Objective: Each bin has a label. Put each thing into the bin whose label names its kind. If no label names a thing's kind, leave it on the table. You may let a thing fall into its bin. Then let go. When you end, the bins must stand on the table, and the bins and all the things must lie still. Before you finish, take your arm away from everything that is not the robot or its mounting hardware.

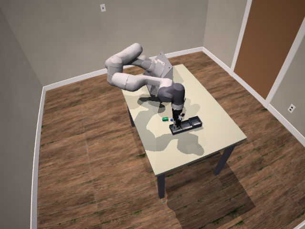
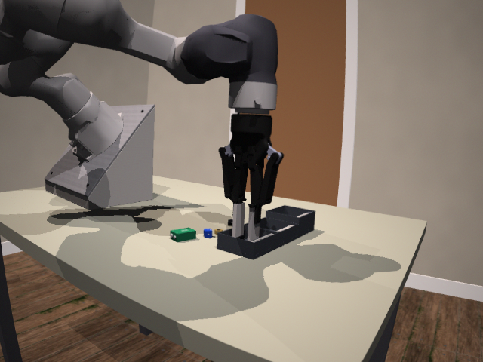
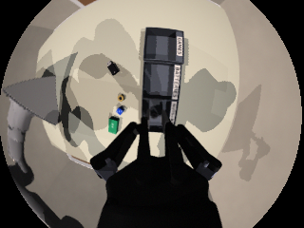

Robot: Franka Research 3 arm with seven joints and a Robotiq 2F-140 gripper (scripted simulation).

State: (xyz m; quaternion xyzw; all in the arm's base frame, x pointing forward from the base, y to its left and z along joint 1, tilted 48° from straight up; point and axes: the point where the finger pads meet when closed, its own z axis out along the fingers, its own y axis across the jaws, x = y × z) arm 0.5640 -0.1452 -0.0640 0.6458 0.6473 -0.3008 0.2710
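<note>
Now: hand 9 cm past the tan ring, 3 cm to the right of it and 5 cm above it. Round my hand: green block: 12 cm behind, 6 cm to the right, 4 cm below; then small blue cube: 10 cm behind, 4 cm below; then joined bins: 1 cm ahead, 8 cm to the left, 3 cm below.
</note>
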